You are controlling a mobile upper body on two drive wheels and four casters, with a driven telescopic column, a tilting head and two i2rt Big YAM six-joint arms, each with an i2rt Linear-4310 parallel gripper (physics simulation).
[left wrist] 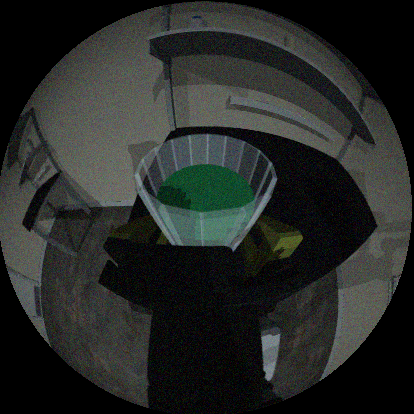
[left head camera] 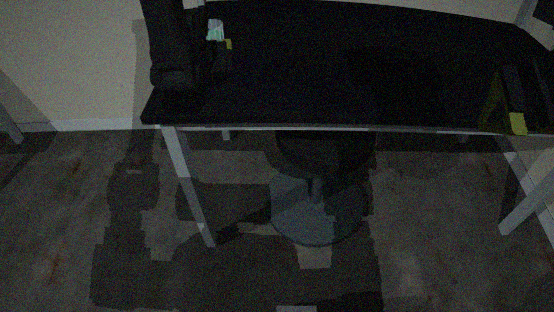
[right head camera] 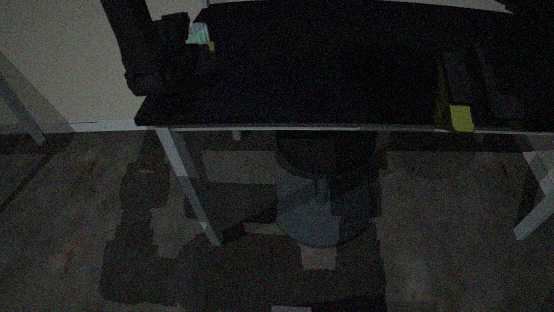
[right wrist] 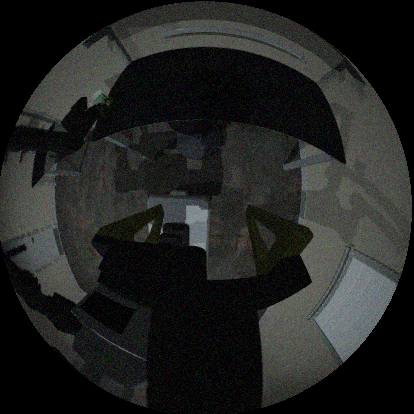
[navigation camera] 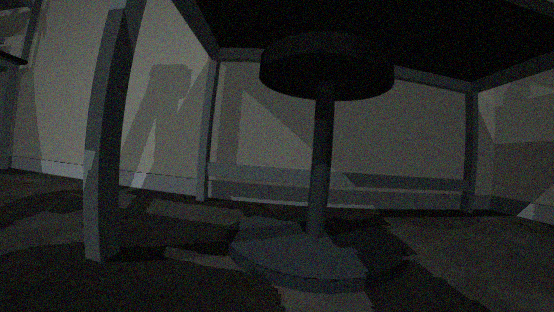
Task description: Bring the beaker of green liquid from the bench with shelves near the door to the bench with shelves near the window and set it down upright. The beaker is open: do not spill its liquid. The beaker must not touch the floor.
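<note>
The clear open beaker of green liquid (left head camera: pixel 215 30) (right head camera: pixel 198 33) (left wrist: pixel 204 220) (right wrist: pixel 100 98) is upright, its liquid level well below the rim. My left gripper (left head camera: pixel 219 44) (right head camera: pixel 202 46) (left wrist: pixel 204 208) is shut on it, one finger on each side. In the head views they appear at the left end of the black bench top (left head camera: pixel 325 75) (right head camera: pixel 320 75) (left wrist: pixel 325 200) (right wrist: pixel 215 85); the height above it is hard to judge. My right gripper (right head camera: pixel 482 117) (right wrist: pixel 204 208) is open and empty, before the bench's right part in the head views.
A shelf (left wrist: pixel 270 52) runs above the bench's back. A round stool (left head camera: pixel 325 150) (navigation camera: pixel 327 70) stands under the bench, behind the front leg (left head camera: pixel 187 190) (navigation camera: pixel 102 150). Another bench (left wrist: pixel 42 200) stands at the left wall. A blind-covered window (right wrist: pixel 360 305) shows at right in the right wrist view.
</note>
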